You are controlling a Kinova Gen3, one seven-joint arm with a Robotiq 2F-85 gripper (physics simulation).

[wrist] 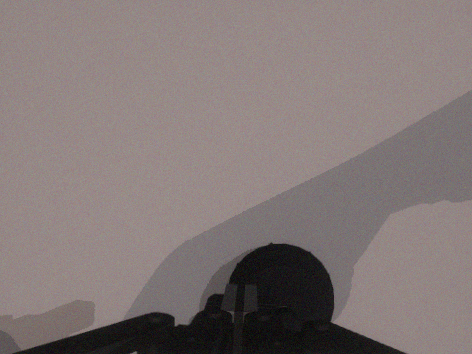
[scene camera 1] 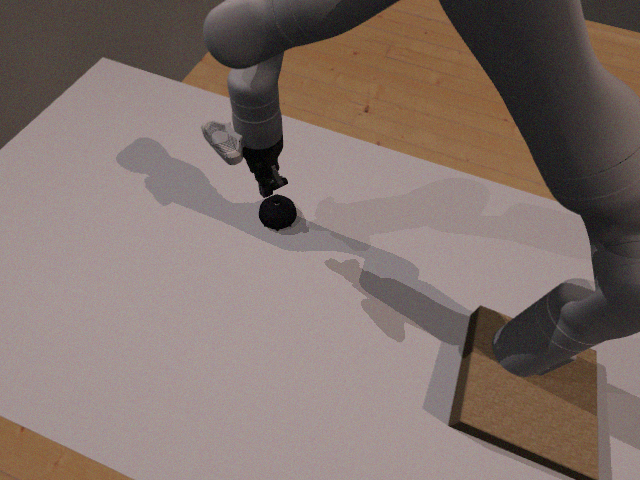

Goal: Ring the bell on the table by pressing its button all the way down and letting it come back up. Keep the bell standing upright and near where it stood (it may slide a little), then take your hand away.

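Where they show: gripper, fingertip midpoint: (wrist: 241,305) (scene camera 1: 266,194); arm's base at its link origin: (scene camera 1: 516,350).
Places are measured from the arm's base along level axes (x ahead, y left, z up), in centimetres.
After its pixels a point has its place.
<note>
The bell (scene camera 1: 277,212) {x 51.3, y -13.8, z -0.8 cm} (wrist: 290,275) {x 54.0, y -13.9, z -1.1 cm} is a small black dome standing upright on the pale table. A small light spot shows at its top in the scene view, where the button is; the button itself is too dark to make out clearly. My gripper (scene camera 1: 265,194) {x 52.2, y -11.1, z 8.6 cm} (wrist: 241,305) {x 52.2, y -11.1, z 8.6 cm} is shut and empty and points down. In the scene view its fingertips are close above the bell's top, a little toward its upper left. In the wrist view the fingertips overlap the left part of the dome, and the gripper hides the bell's lower edge. Whether they touch cannot be told.
The arm's base stands on a brown wooden board (scene camera 1: 522,428) {x -1.5, y 13.0, z 0.6 cm} at the right of the white table top (scene camera 1: 180,335) {x 59.3, y 16.1, z -4.9 cm}. The arm reaches over the table from the right. Wooden floor (scene camera 1: 336,87) shows beyond the table's far edge. Arm shadows fall around the bell.
</note>
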